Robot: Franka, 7 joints.
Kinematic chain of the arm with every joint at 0, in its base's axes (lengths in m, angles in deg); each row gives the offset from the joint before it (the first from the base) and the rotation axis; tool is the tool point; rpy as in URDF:
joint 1: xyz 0 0 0.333 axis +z
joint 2: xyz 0 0 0 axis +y
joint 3: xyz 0 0 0.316 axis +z
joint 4: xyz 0.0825 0 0 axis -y
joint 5: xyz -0.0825 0 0.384 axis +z
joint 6: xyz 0 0 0 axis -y
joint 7: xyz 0.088 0 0 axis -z
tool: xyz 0 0 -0.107 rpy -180 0 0
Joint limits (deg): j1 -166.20..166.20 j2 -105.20..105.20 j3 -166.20..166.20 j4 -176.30..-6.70 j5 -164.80..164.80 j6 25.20..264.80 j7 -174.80..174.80
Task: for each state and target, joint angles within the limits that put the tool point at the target. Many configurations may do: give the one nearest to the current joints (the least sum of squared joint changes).
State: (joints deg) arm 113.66 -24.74 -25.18 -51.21 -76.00 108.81 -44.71
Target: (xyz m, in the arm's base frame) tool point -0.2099 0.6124 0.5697
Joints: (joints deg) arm 125.98 12.27 -11.73 -90.90 -69.18 106.07 -44.71
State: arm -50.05 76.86 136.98 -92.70 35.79 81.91 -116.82
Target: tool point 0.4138 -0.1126 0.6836
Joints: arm -64.51 98.63 132.05 -98.64 32.64 69.19 -116.82
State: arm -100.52 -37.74 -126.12 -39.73 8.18 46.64 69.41
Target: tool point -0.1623 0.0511 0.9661
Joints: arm -93.26 2.23 -120.74 -9.43 12.48 25.82 69.41
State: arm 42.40 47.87 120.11 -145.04 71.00 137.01 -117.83
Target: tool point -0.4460 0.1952 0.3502
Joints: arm 59.28 40.50 97.57 -139.50 70.82 143.78 -117.83
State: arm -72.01 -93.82 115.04 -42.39 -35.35 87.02 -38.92
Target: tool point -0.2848 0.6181 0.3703
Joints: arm -30.87 -80.06 110.17 -45.89 -33.30 50.69 -38.92
